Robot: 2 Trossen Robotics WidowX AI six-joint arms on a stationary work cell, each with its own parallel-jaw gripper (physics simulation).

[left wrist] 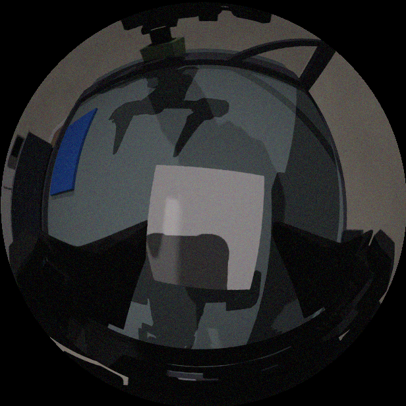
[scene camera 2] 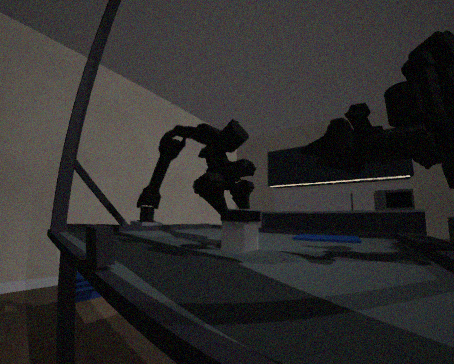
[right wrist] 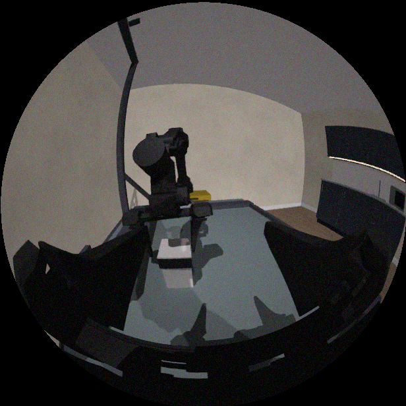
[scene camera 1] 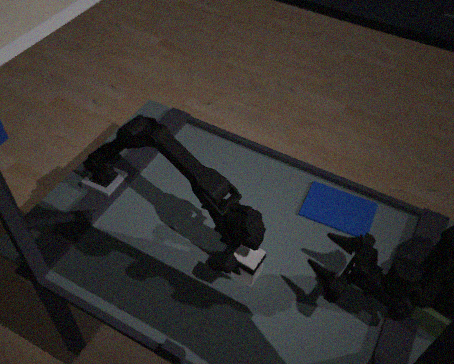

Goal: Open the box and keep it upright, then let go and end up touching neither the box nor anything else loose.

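Pixels of known places: left gripper, between the fingertips: (scene camera 2: 238, 217) (scene camera 1: 246, 260); right gripper, between the fingertips: (scene camera 2: 309, 156) (scene camera 1: 318, 246); left arm's base, origin of its link: (scene camera 2: 146, 221) (scene camera 1: 104, 177); right arm's base, origin of its link: (scene camera 1: 446, 304).
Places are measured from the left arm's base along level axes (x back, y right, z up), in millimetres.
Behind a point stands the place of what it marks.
Observation:
A small white box (scene camera 1: 250, 256) (scene camera 2: 240, 236) (left wrist: 215, 200) (right wrist: 177, 278) with a dark band under its white top stands upright on the table, its lid shut. My left gripper (scene camera 2: 234, 211) @(x -531, y 86, z 41 mm) (left wrist: 215, 228) (right wrist: 172, 254) is open, low at the box, with one finger on each side of the top. Whether the fingers touch it I cannot tell. In scene camera 1 the left arm hides part of the box's side. My right gripper (scene camera 1: 318, 247) @(x -691, y 52, z 178 mm) (right wrist: 206, 230) is open and empty, held apart from the box above the table at the right of scene camera 1.
A flat blue panel (scene camera 1: 340, 207) @(x -693, y -262, z -25 mm) (scene camera 2: 327, 239) @(x -699, y -183, z -26 mm) (left wrist: 75, 152) lies on the table (scene camera 1: 270, 170) @(x -438, y -308, z -34 mm), near its far edge in scene camera 1. Dark rails run along the table's edges, and a dark frame post (scene camera 1: 47, 300) (scene camera 2: 75, 140) @(x -57, y 337, z 261 mm) stands at one side. A yellow object (right wrist: 201, 195) shows behind the left arm.

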